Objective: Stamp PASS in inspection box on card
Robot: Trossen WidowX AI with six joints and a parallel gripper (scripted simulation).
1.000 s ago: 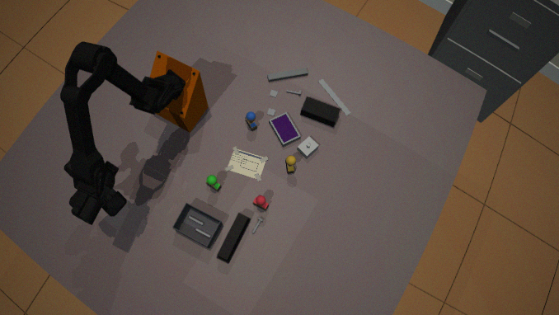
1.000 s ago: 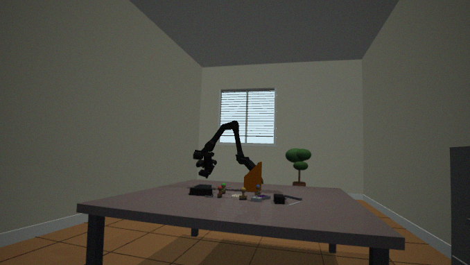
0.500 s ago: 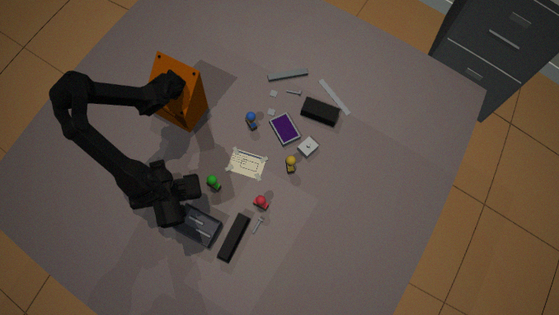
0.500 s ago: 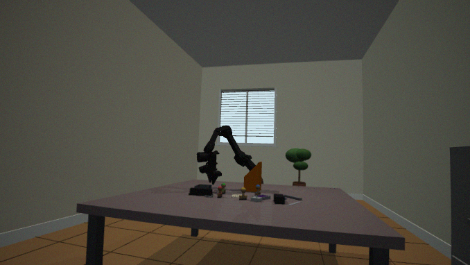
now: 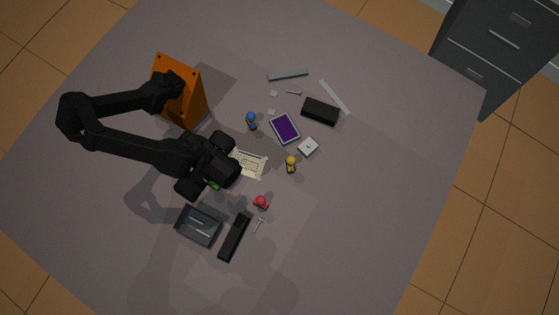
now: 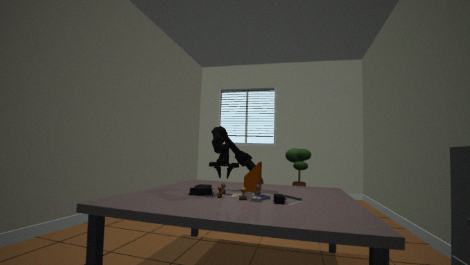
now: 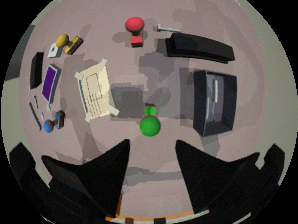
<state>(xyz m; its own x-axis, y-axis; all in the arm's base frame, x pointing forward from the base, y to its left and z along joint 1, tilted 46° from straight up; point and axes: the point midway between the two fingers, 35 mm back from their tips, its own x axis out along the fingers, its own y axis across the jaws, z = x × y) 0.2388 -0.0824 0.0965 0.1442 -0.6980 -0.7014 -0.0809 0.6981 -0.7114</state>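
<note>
The green-knobbed stamp lies 7 cm below my gripper tip. The rest, counted from my gripper tip: red stamp 14 cm ahead, 7 cm below, 4 cm to the left; then cream card 11 cm to the left, 10 cm below, 3 cm ahead; then dark tray 12 cm to the right, 8 cm below, 4 cm ahead.
</note>
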